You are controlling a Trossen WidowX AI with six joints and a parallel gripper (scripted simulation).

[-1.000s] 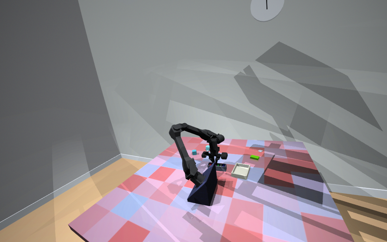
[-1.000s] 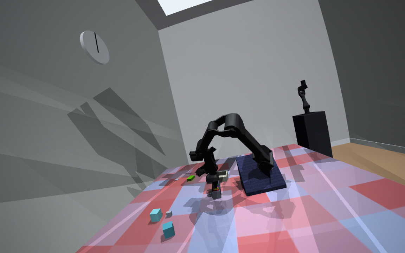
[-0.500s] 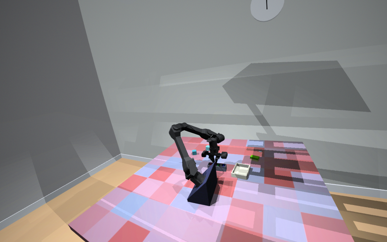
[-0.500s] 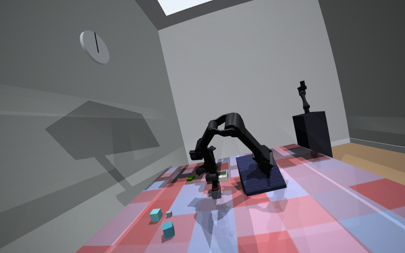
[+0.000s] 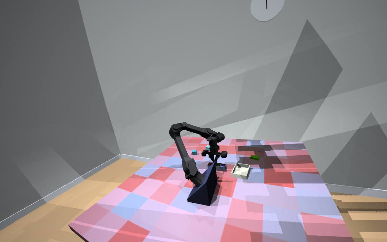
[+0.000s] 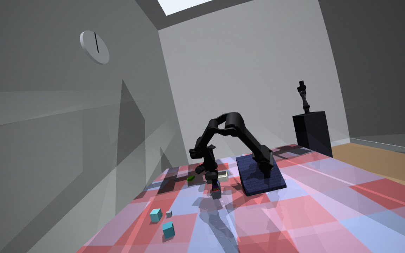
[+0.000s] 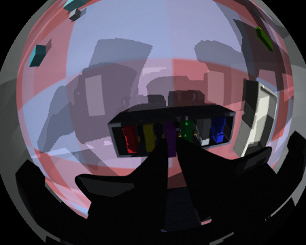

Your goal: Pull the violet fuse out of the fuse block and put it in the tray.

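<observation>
My gripper tip is now 190 mm to the left of the white tray, 40 mm above it and 10 mm past it. The rest, counted from my gripper tip: violet fuse: 10 mm below.
</observation>
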